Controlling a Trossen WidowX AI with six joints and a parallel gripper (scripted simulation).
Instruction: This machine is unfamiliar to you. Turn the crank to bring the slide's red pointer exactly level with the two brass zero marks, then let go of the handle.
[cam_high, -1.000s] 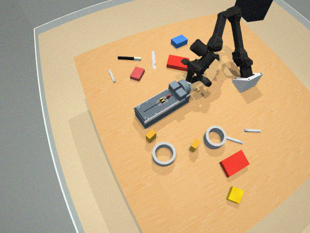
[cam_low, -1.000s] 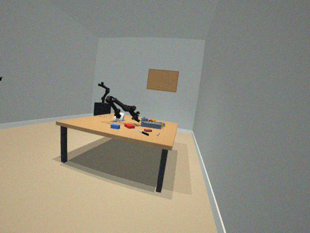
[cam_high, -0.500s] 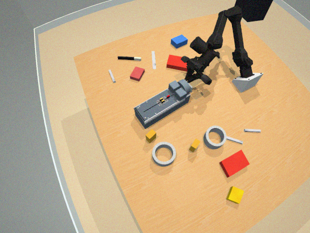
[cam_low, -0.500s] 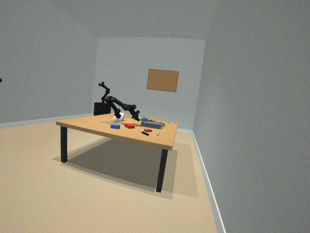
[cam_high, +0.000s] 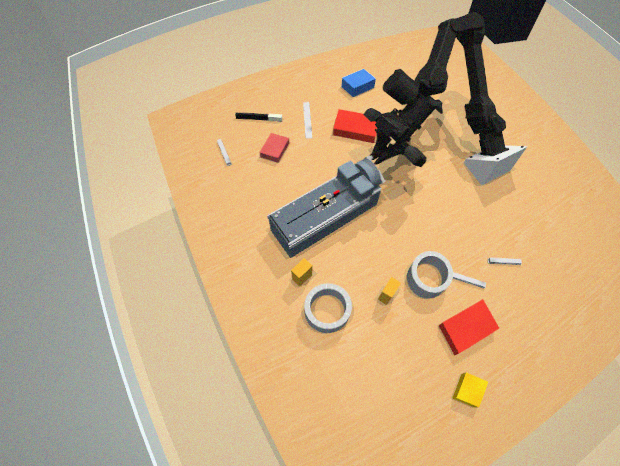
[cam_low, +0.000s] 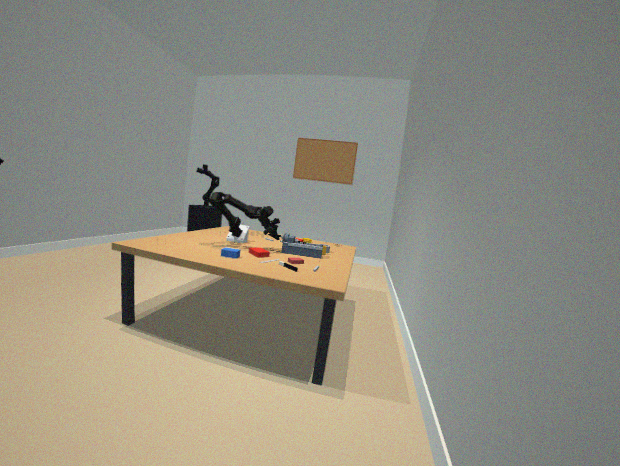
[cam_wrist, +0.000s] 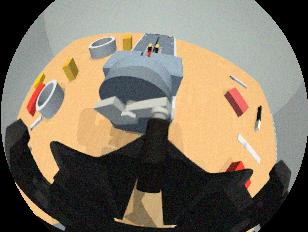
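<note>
Now: the red pointer 12 cm ahead of my gripper tip and 5 cm to the left of it. The rest, counted from my gripper tip: red block 20 cm ahead, 18 cm to the right, 7 cm below; then dark crank handle 2 cm behind, 2 cm above; then black marker 19 cm ahead, 31 cm to the right, 7 cm below.
</note>
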